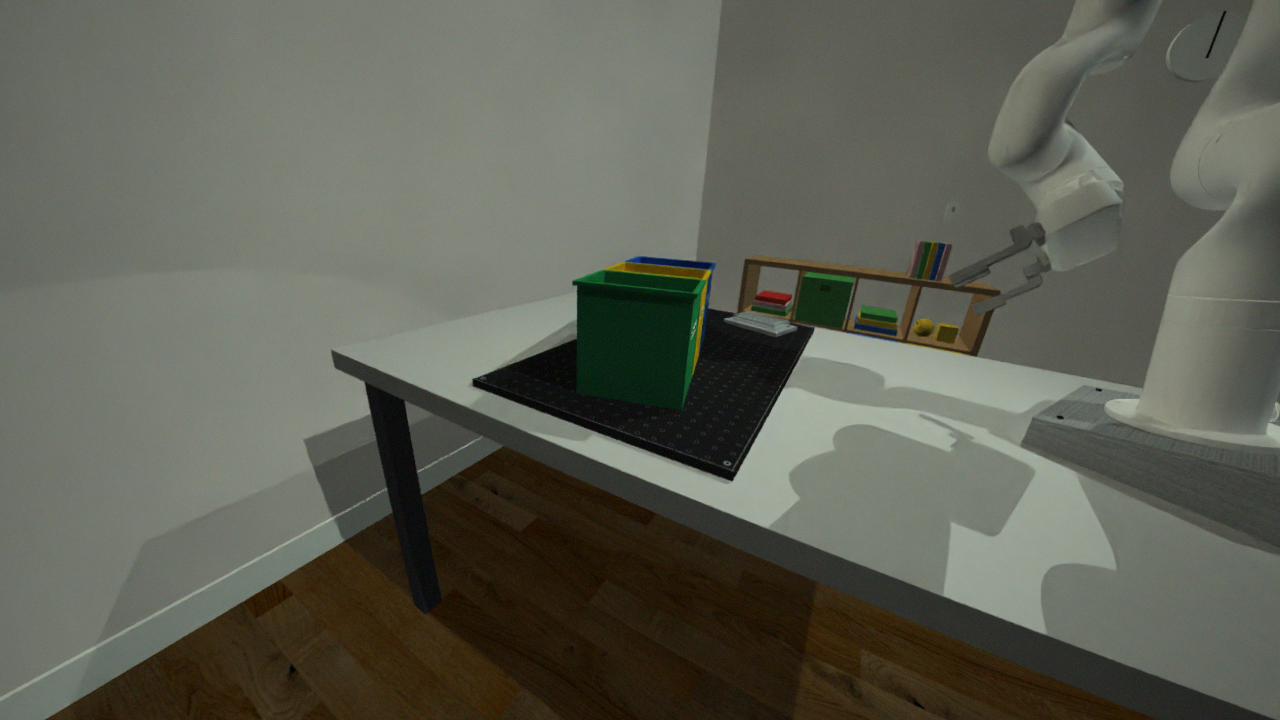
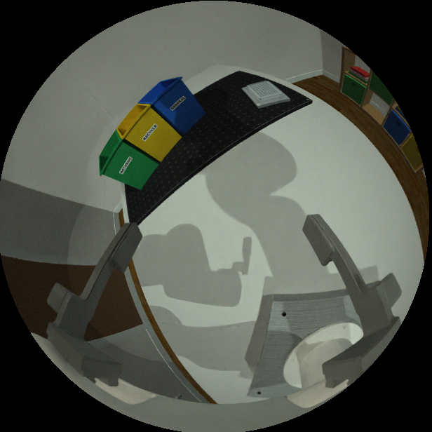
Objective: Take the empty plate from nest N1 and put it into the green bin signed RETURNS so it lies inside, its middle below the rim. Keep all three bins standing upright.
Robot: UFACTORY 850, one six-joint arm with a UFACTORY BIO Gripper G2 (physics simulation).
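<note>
The pale plate (image 1: 760,323) (image 2: 265,93) sits in its nest on the far part of the black perforated board (image 1: 742,394) (image 2: 215,135); where the plate ends and the nest begins is hard to tell. The green bin (image 1: 633,344) (image 2: 131,164) signed RETURNS stands upright near the board's other end. My gripper (image 1: 966,293) (image 2: 222,240) is open and empty, high above the table, well away from the plate and the bins.
The yellow RECYCLE bin (image 2: 152,132) and the blue GENERAL bin (image 2: 176,106) stand upright in a row beside the green one. A wooden shelf (image 1: 881,271) stands behind the table. The robot's base plate (image 1: 1154,465) (image 2: 280,345) is on the table.
</note>
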